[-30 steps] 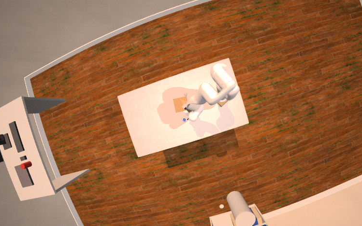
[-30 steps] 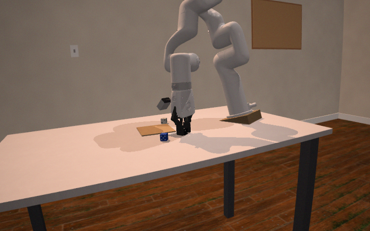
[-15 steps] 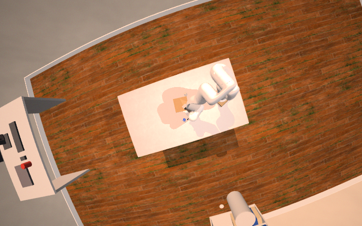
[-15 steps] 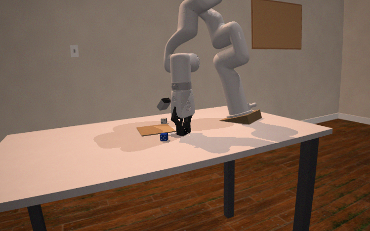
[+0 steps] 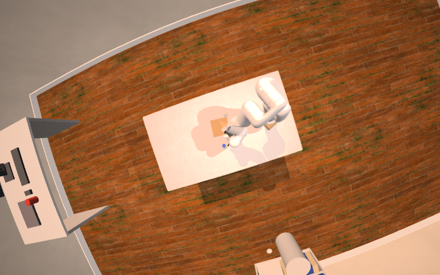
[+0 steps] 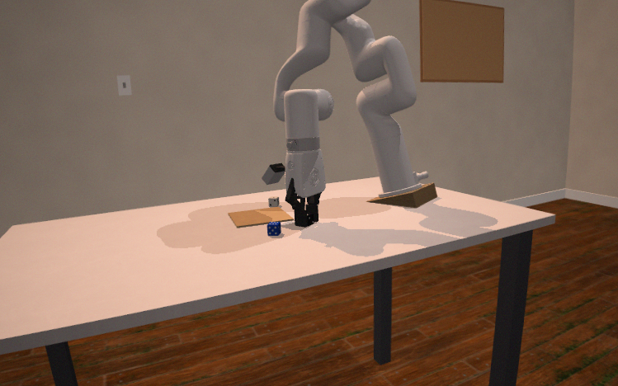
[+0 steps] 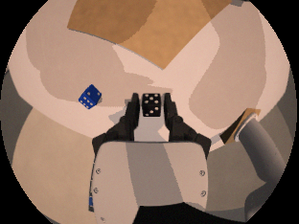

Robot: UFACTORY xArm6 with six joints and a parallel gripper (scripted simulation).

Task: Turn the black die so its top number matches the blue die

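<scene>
Now: the black die 10 mm below my hand. Also, from my hand: blue die (90 mm ahead, 40 mm to the left, 10 mm below); mat (120 mm to the right, 80 mm ahead, 20 mm below); white die (220 mm to the right, 20 mm ahead, 10 mm below).
</scene>
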